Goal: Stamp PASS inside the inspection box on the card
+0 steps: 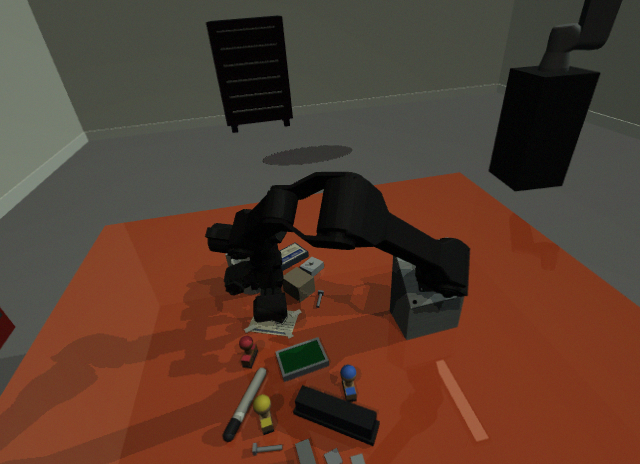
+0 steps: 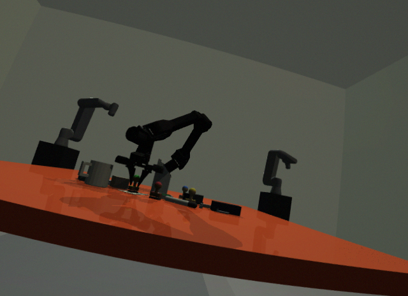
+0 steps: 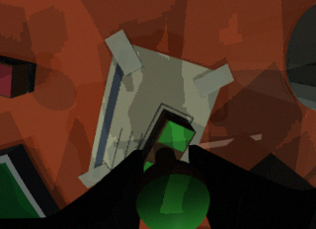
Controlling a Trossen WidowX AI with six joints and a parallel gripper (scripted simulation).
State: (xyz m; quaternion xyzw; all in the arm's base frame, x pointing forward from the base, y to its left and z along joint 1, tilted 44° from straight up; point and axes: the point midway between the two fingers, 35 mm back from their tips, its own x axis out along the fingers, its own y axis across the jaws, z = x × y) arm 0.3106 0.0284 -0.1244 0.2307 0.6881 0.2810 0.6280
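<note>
The green-knobbed stamp lies right at my gripper tip. Also, from my gripper tip: white card: 30 mm below, 10 mm to the left; red-knobbed stamp: 100 mm to the left, 50 mm ahead, 10 mm below; tan box: 80 mm to the right, 60 mm behind.
</note>
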